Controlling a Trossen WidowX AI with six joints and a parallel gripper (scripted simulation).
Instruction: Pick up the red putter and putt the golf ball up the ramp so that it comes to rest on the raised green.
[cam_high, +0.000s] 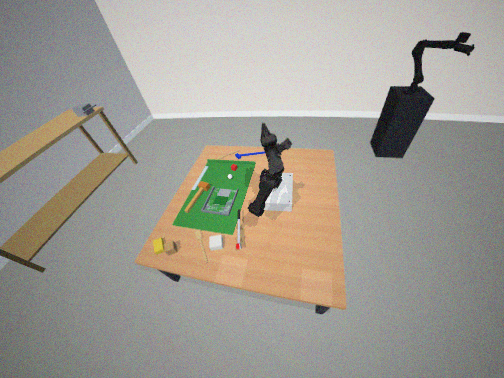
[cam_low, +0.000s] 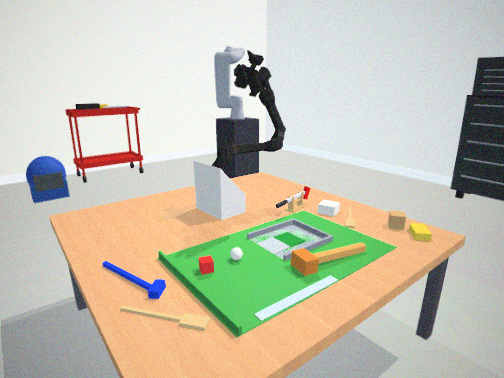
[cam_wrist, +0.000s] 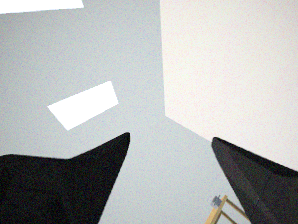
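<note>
My gripper tip is 64 cm above the red putter, 19 cm short of it and 15 cm to the right of it. Round my gripper tip: green mat: 69 cm below, 47 cm ahead, 20 cm to the right; wooden rack: 66 cm below, 19 cm ahead, 17 cm to the left; white golf ball: 67 cm below, 40 cm ahead, 36 cm to the right.
</note>
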